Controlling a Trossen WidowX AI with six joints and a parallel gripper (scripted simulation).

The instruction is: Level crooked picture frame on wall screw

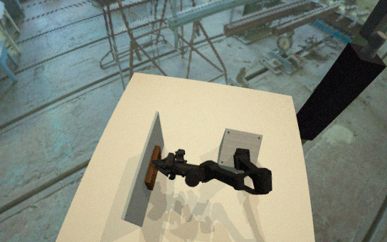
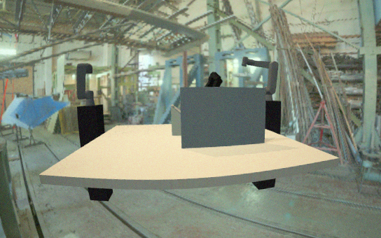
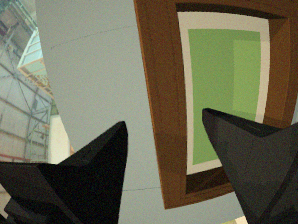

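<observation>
Now: the brown wooden picture frame 6 cm below my gripper tip and 1 cm ahead of it. Round my gripper tip: grey wall panel (7 cm below, 2 cm to the left, 2 cm ahead).
</observation>
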